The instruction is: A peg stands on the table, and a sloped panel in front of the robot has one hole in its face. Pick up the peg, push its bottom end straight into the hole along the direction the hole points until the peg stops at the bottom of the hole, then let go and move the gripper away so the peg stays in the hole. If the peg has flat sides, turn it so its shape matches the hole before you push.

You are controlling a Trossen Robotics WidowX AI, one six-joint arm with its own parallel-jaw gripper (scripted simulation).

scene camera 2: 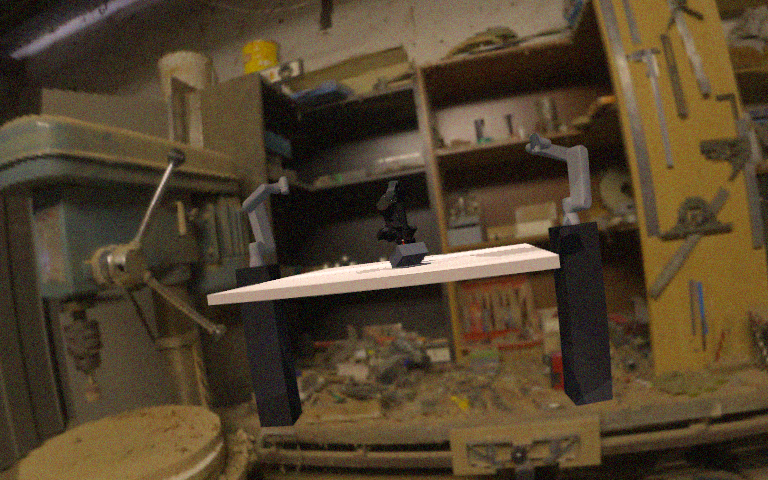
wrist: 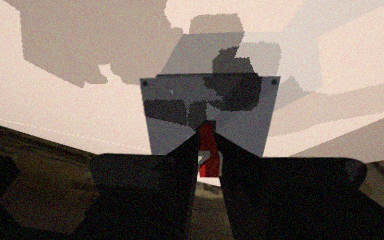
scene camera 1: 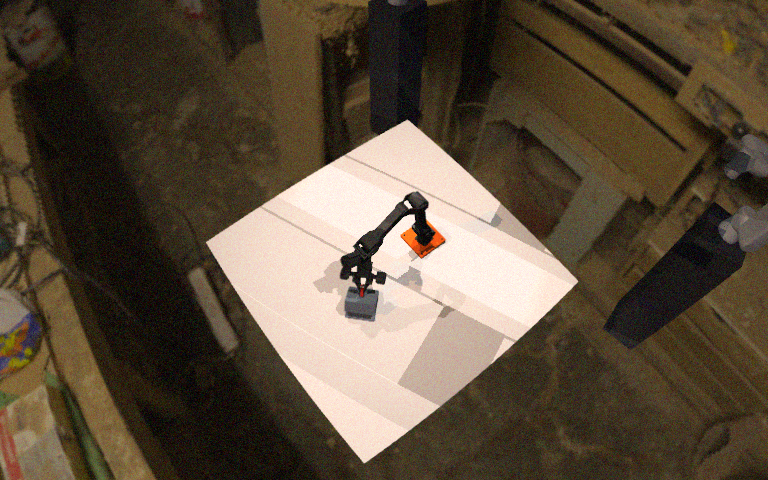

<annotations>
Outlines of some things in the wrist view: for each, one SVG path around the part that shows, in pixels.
My gripper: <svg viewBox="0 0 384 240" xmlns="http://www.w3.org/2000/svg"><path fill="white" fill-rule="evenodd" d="M0 156L0 197L7 191L9 185L12 184L20 173L12 158ZM214 133L217 149L223 155L222 175L219 175L219 180L232 229L233 240L384 240L384 208L358 190L367 175L367 166L364 162L349 157L260 157L244 150L220 134ZM201 133L195 133L166 155L102 153L94 156L89 161L89 168L100 196L86 209L84 213L86 218L77 226L72 235L22 227L0 203L0 240L188 240L198 177L198 151L200 151Z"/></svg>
A red peg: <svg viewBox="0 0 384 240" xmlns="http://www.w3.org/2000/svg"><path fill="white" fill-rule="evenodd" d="M205 123L200 128L201 145L200 151L198 151L198 176L219 178L219 175L222 175L223 155L217 149L211 123Z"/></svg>
</annotations>
